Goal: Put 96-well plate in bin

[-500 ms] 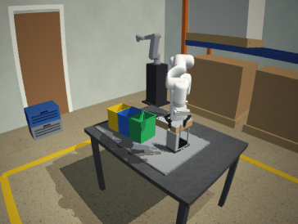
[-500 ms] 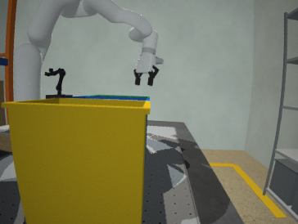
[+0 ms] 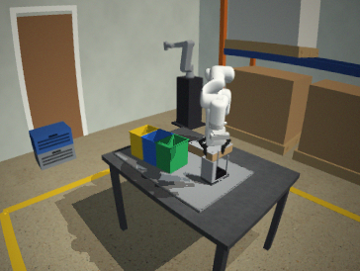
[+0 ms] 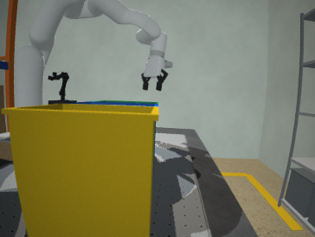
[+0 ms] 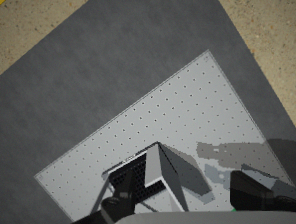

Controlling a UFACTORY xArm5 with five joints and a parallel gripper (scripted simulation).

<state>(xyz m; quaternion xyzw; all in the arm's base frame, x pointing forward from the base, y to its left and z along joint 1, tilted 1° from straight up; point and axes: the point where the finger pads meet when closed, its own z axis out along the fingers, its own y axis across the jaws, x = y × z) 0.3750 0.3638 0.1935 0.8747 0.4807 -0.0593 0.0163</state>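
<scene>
My hand is 20 cm above the black 96-well plate, 10 cm past it and 7 cm to the left of it. Also, from my hand: green bin (35 cm to the right, 15 cm below); yellow bin (61 cm to the right, 15 cm below, 4 cm ahead); blue bin (48 cm to the right, 15 cm below, 2 cm ahead).
</scene>
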